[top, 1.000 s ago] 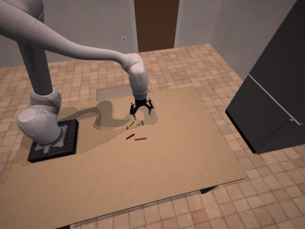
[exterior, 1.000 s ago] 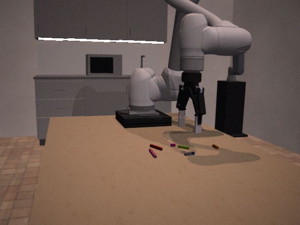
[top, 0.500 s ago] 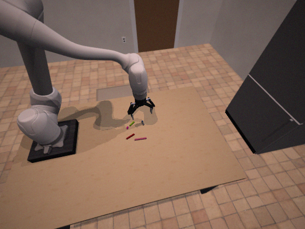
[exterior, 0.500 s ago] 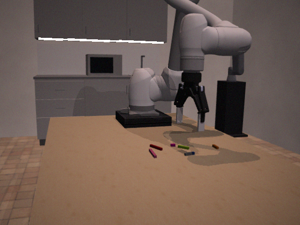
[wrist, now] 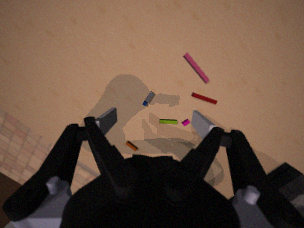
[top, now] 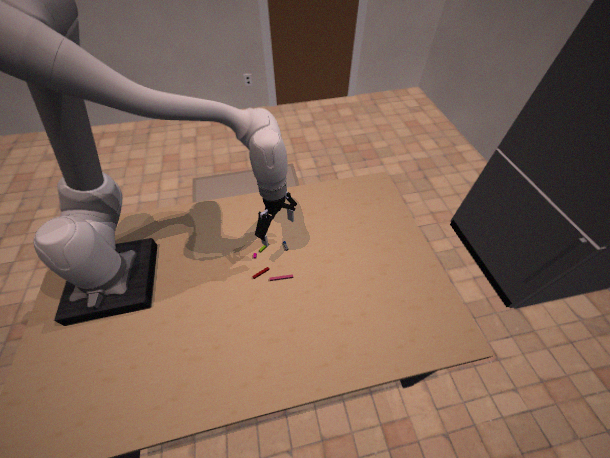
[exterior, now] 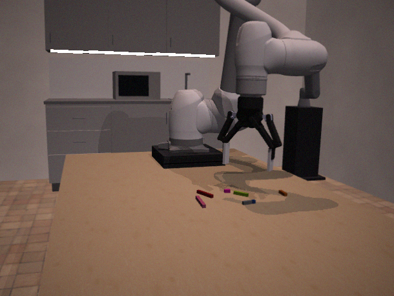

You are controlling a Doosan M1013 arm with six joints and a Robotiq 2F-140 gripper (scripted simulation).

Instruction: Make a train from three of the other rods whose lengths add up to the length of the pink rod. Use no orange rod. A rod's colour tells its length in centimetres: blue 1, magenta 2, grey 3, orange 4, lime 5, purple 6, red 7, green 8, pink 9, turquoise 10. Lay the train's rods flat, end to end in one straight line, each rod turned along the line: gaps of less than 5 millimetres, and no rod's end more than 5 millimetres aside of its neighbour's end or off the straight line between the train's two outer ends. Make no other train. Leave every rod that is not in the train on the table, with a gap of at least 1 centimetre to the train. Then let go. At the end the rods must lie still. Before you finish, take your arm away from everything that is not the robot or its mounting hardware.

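Right now my hand is 70 mm past the lime rod, 10 mm to the right of it and 110 mm above it. From my hand the other things lie so: magenta rod 110 mm behind, 20 mm to the right, 110 mm below; then grey rod 20 mm ahead, 110 mm below; then blue rod 20 mm ahead, 20 mm to the left, 110 mm below.
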